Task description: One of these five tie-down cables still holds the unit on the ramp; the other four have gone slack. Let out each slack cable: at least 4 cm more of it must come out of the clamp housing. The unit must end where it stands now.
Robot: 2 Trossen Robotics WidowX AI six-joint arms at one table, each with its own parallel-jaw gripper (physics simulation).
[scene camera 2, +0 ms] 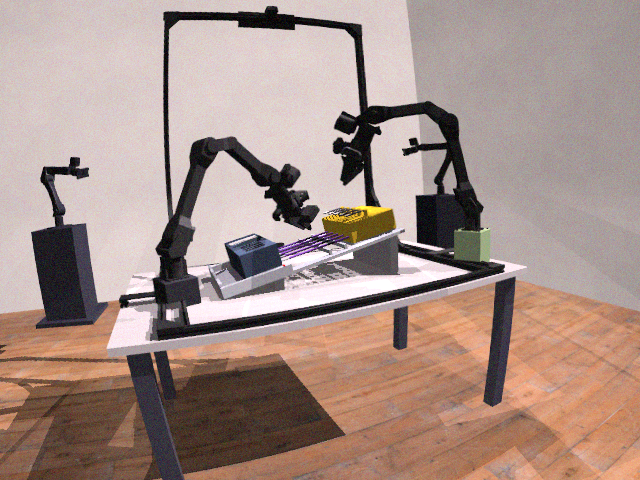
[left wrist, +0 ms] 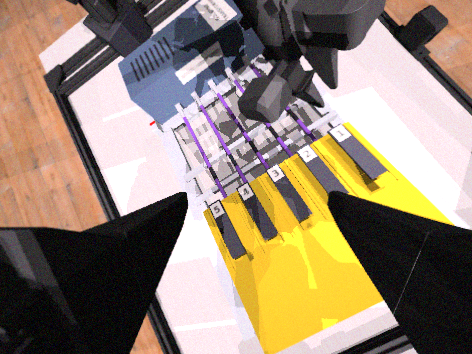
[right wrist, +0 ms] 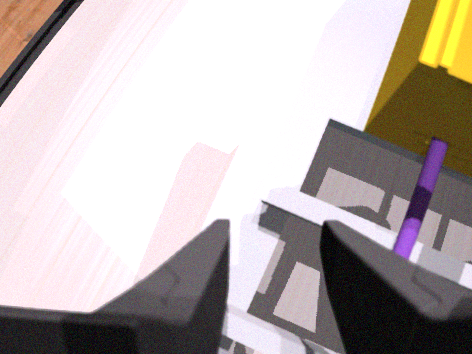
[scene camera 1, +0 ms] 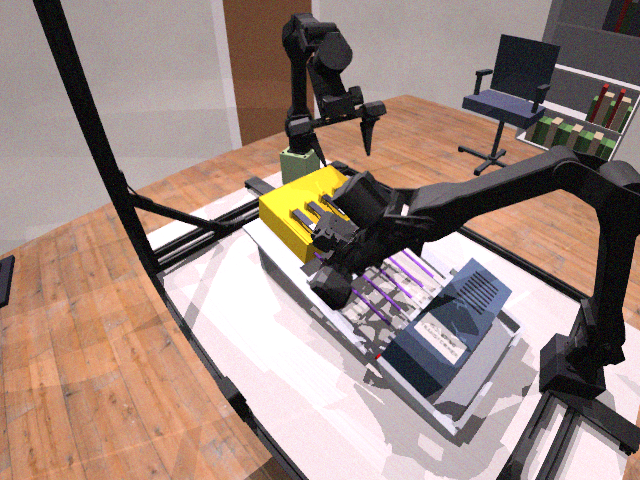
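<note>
The blue unit [scene camera 1: 413, 356] [scene camera 2: 255, 258] [left wrist: 150, 85] rests low on the pale ramp. Purple cables with dark bands [scene camera 1: 382, 292] [scene camera 2: 305, 248] [left wrist: 197, 142] run from it up to the yellow clamp housing [scene camera 1: 281, 198] [scene camera 2: 361, 226] [left wrist: 310, 260], which has dark levers numbered 1 to 5. Which cable is taut I cannot tell. My left gripper [left wrist: 257, 198] [scene camera 1: 346, 159] [scene camera 2: 345, 180] is open and empty, high above the housing. My right gripper [right wrist: 275, 233] [scene camera 2: 310, 219] is partly open and empty above the ramp slot; one cable [right wrist: 432, 170] passes right of its fingers in its wrist view.
White crossbars [right wrist: 350, 222] span the ramp slot below the cables. A small red mark [scene camera 1: 378, 355] [left wrist: 152, 122] is at the ramp's edge beside the unit. A dark frame rail [scene camera 2: 310, 310] borders the table. The right arm hangs over part of the cables in the left wrist view.
</note>
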